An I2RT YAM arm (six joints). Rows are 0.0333 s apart.
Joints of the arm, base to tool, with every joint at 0 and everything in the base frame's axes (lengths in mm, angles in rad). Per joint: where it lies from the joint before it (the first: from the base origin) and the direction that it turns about. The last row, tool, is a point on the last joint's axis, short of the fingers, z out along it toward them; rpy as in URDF.
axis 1: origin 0 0 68 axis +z
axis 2: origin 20 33.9 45.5 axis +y
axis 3: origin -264 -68.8 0 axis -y
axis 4: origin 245 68.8 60 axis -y
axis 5: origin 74 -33.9 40.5 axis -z
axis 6: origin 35.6 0 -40.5 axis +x
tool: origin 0 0 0 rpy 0 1.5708 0
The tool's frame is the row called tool.
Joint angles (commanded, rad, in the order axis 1, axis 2, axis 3, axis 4, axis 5, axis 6), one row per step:
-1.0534, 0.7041, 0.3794, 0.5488, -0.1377, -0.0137
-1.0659, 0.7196, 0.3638, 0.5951, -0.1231, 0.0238
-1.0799, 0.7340, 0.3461, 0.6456, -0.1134, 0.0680
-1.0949, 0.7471, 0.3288, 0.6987, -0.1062, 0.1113
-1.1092, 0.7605, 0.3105, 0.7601, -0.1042, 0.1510
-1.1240, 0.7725, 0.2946, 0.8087, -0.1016, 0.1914
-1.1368, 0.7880, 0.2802, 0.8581, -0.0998, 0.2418
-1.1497, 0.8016, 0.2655, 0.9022, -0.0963, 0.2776
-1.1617, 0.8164, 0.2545, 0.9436, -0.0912, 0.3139
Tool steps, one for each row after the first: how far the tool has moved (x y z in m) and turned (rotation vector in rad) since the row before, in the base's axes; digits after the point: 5 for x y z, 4 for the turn. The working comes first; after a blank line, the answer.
Tool pose at each row, in the base's axes (x y z in m, rotation vector in rad; the steps are taken from these numbers as rounded here):
0.09162, -0.15111, 0.28739, 0.5860, 1.2656, -0.8034
0.09004, -0.15387, 0.28431, 0.6197, 1.2304, -0.7971
0.08805, -0.15617, 0.28109, 0.6509, 1.1903, -0.7838
0.08568, -0.15799, 0.27847, 0.6761, 1.1471, -0.7711
0.08332, -0.15918, 0.27632, 0.6889, 1.1018, -0.7589
0.08084, -0.16037, 0.27389, 0.7066, 1.0631, -0.7440
0.07884, -0.16168, 0.27151, 0.7265, 1.0219, -0.7176
0.07663, -0.16272, 0.26879, 0.7419, 0.9889, -0.7037
0.07460, -0.16392, 0.26688, 0.7573, 0.9550, -0.6891

-0.00158, -0.00276, -0.00308, 0.0104, -0.0396, -0.0181
-0.00199, -0.00230, -0.00322, 0.0098, -0.0458, -0.0126
-0.00237, -0.00182, -0.00262, 0.0043, -0.0468, -0.0105
-0.00236, -0.00119, -0.00215, -0.0054, -0.0458, -0.0047
-0.00248, -0.00119, -0.00243, 0.0022, -0.0423, -0.0046
-0.00200, -0.00131, -0.00238, 0.0073, -0.0495, 0.0022
-0.00221, -0.00104, -0.00272, 0.0032, -0.0365, -0.0037
-0.00203, -0.00120, -0.00191, 0.0032, -0.0375, -0.0035

